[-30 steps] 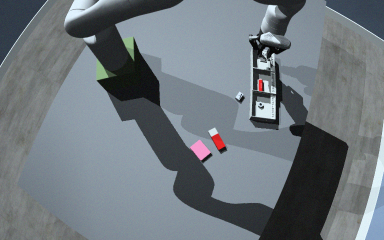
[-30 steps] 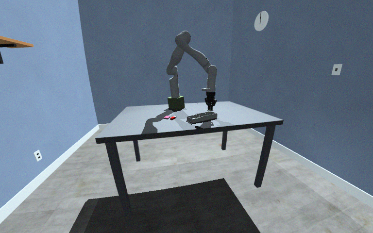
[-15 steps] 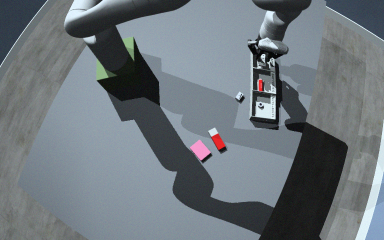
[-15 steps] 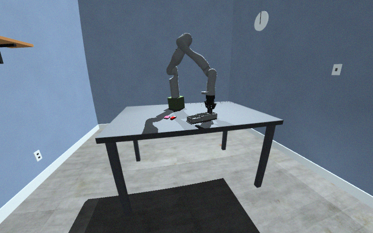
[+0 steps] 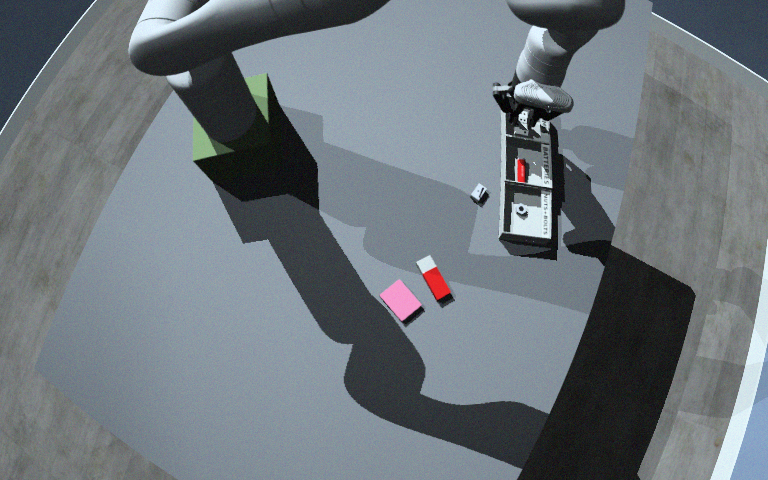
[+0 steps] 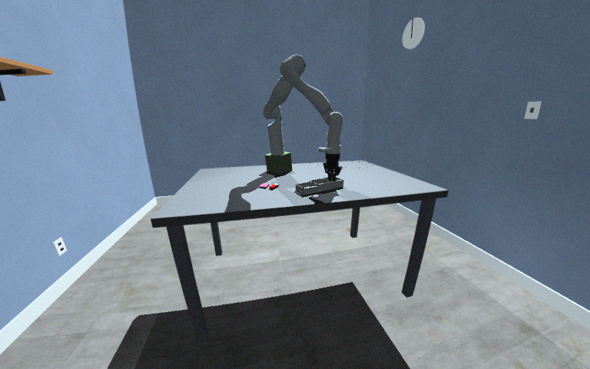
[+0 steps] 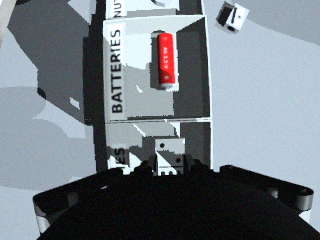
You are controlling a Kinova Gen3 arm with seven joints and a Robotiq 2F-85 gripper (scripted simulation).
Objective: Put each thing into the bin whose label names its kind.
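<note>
Right now the bin row is 50 mm ahead of my hand, 70 mm to the right of it and 20 mm below it. Round my hand: white domino (20 mm below); then red battery (40 mm ahead, 80 mm to the right, 20 mm below); then nut (80 mm ahead, 140 mm to the right, 30 mm below).
</note>
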